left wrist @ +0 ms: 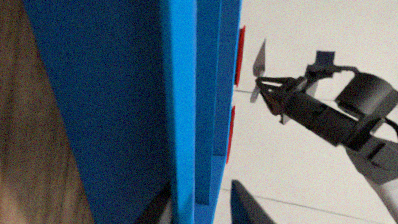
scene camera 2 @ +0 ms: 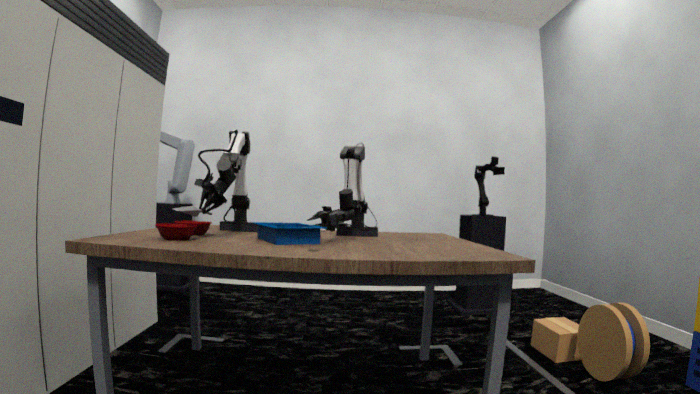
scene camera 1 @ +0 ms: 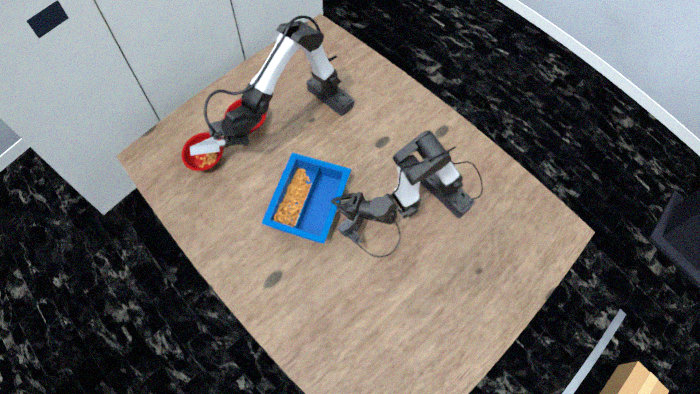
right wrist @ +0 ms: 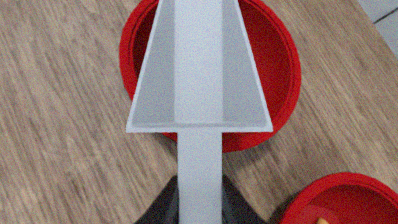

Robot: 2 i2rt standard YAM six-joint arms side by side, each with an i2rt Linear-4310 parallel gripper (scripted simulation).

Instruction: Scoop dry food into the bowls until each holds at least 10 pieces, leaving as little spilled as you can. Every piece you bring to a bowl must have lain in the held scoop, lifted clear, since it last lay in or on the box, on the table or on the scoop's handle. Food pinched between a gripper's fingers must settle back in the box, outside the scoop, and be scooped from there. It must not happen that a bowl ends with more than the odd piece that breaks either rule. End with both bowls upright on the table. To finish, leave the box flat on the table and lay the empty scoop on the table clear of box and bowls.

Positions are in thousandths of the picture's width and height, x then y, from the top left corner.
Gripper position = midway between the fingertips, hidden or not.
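Scene camera 1 shows the left gripper (scene camera 1: 475,514) along with a blue box (scene camera 1: 452,549). In the left wrist view the box appears again (left wrist: 351,480), as does the left gripper (left wrist: 511,846), and the right gripper (left wrist: 644,364) is visible there too. The right wrist view takes in a grey scoop (right wrist: 499,350) and the right gripper (right wrist: 501,824), while the blue box is out of frame in the right wrist view.
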